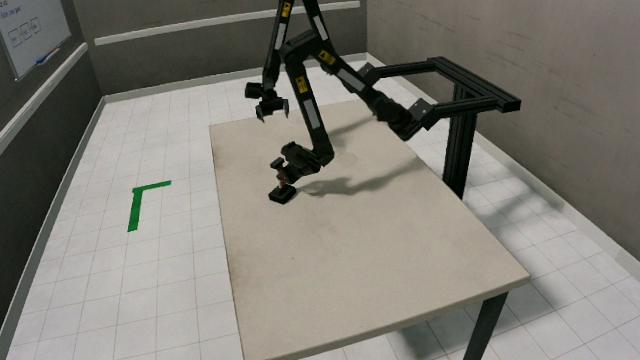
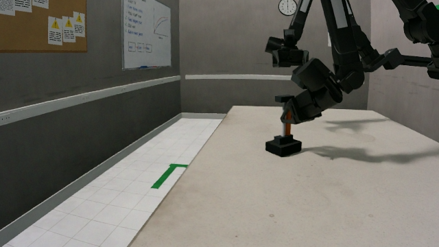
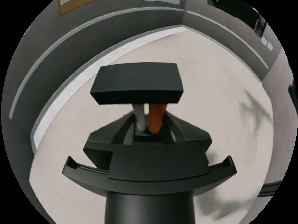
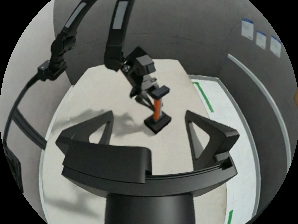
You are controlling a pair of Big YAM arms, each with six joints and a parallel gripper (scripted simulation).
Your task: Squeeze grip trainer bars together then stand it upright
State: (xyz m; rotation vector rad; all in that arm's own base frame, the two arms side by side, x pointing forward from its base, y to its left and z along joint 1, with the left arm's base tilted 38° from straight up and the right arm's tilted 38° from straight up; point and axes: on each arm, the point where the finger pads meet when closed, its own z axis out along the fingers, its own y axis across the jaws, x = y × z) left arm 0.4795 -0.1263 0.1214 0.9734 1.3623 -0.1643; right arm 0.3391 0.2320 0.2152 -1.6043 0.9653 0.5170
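Note:
Right now my left hand is 1 cm to the right of the grey bar and 1 cm short of it. Also, from my left hand: grip trainer 1 cm below, 1 cm ahead.

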